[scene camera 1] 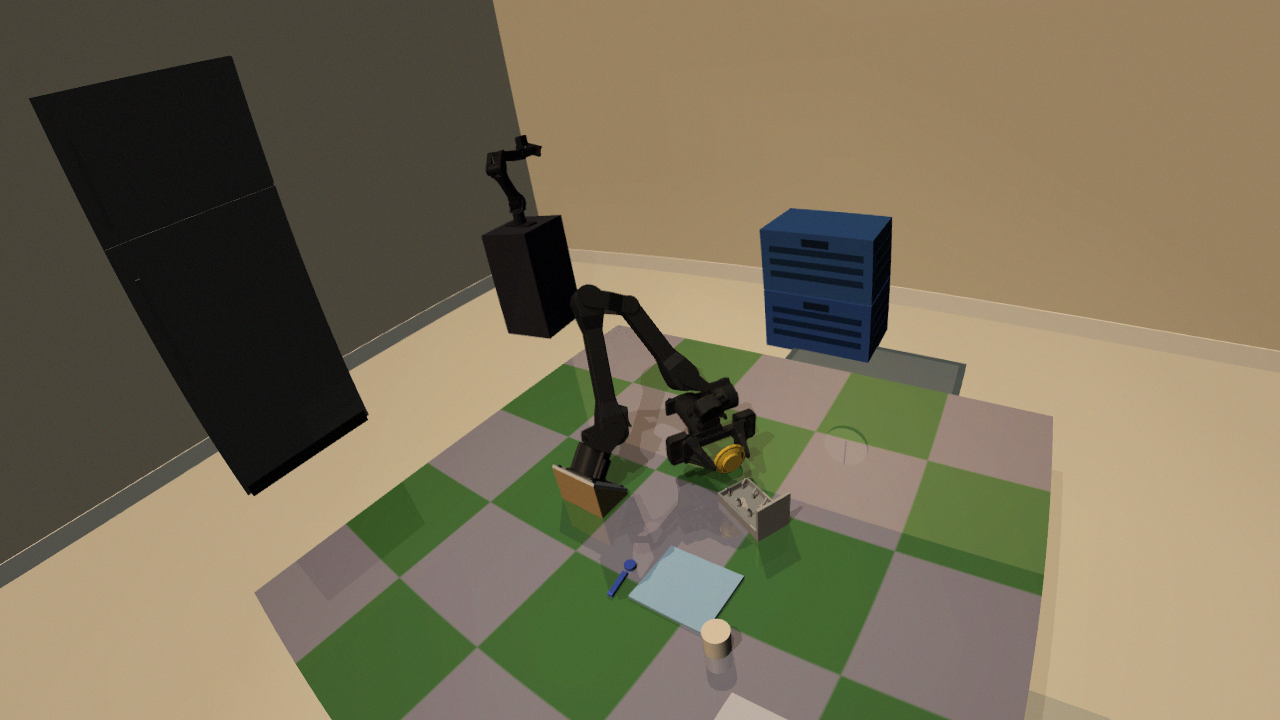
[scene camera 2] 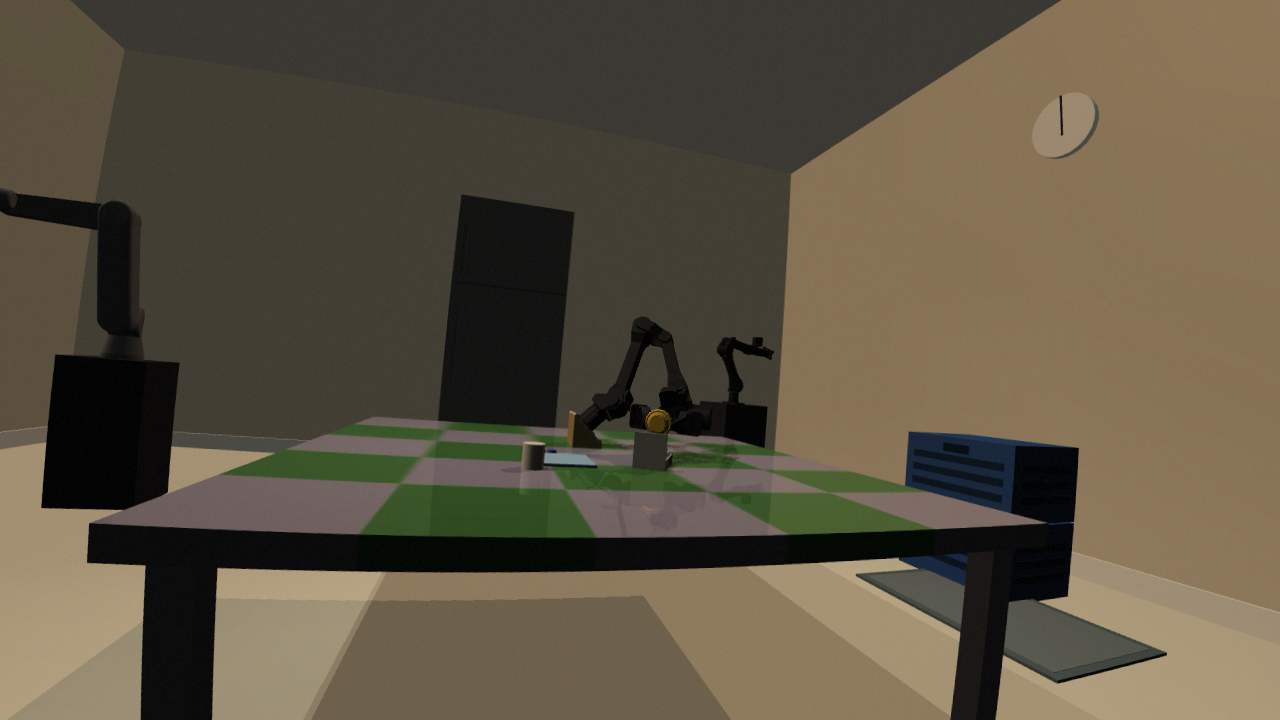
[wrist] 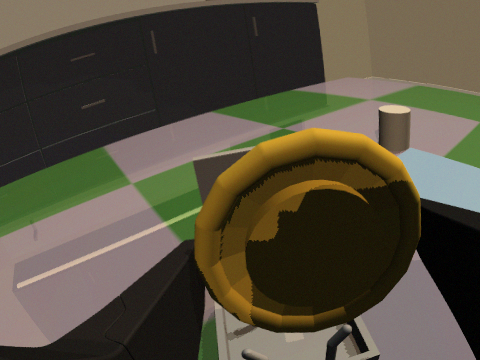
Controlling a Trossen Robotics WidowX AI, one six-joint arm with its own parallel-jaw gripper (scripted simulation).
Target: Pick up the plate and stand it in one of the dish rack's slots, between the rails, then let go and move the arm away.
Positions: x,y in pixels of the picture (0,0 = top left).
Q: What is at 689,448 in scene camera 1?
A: My gripper.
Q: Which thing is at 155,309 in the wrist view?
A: My gripper.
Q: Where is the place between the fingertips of my gripper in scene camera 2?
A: At 657,424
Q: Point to a beige cup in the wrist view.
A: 395,120
